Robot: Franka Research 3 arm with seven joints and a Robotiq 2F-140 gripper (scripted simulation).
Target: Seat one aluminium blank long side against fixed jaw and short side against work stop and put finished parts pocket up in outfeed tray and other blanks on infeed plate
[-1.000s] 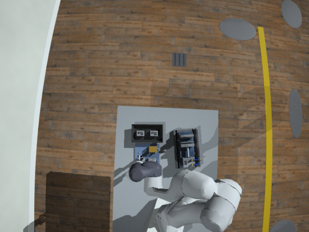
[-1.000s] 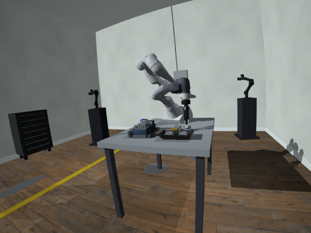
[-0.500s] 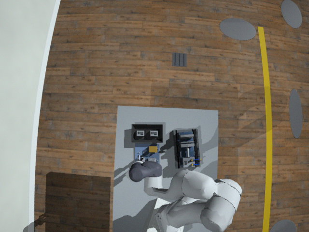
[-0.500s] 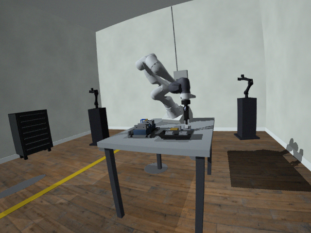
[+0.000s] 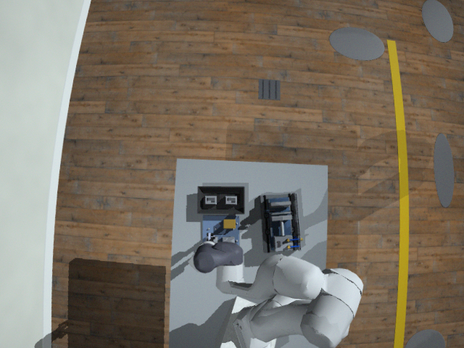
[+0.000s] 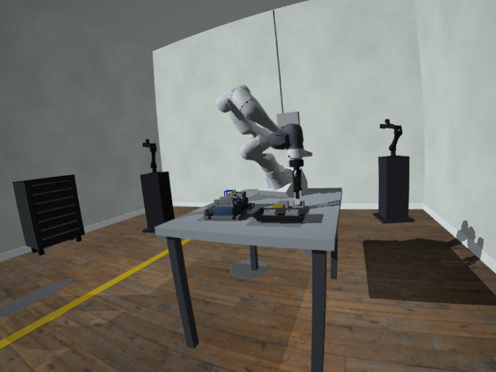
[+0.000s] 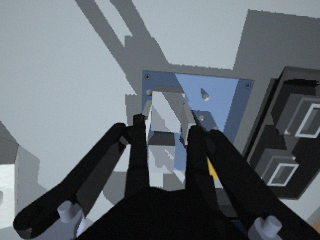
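Right now the brass blank is 70 mm ahead of my hand, 100 mm to the right of it and 40 mm below it. Also, from my hand: vise (30 mm ahead, 360 mm to the right, 20 mm below).
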